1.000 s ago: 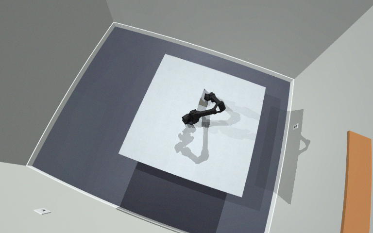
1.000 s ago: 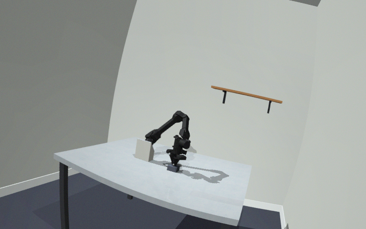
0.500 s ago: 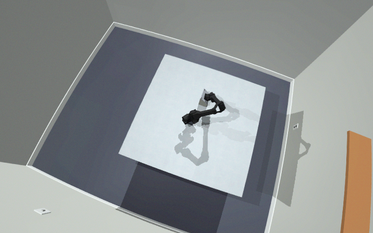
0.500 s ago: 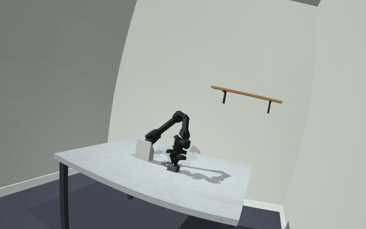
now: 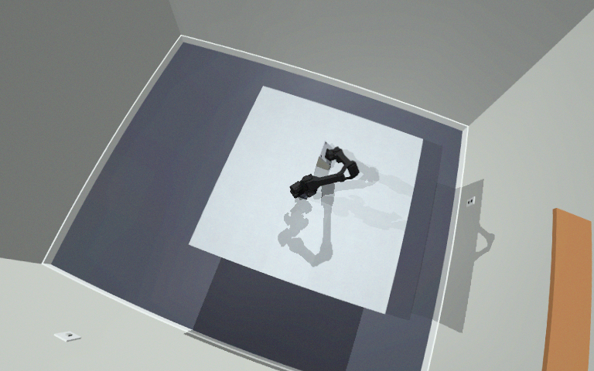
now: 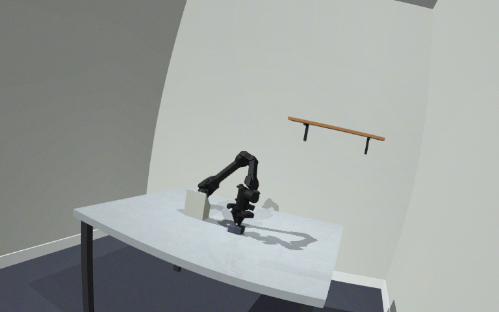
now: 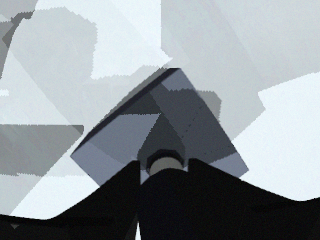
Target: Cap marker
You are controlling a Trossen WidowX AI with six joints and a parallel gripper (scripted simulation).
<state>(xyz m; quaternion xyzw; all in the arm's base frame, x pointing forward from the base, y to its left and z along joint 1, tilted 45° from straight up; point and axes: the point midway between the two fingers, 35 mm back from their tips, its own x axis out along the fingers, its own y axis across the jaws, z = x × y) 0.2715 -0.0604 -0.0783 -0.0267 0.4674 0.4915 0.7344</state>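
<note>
My gripper tip is 2 cm above the holder block. From my gripper tip the other things lie so: dark cap: 5 cm above.
</note>
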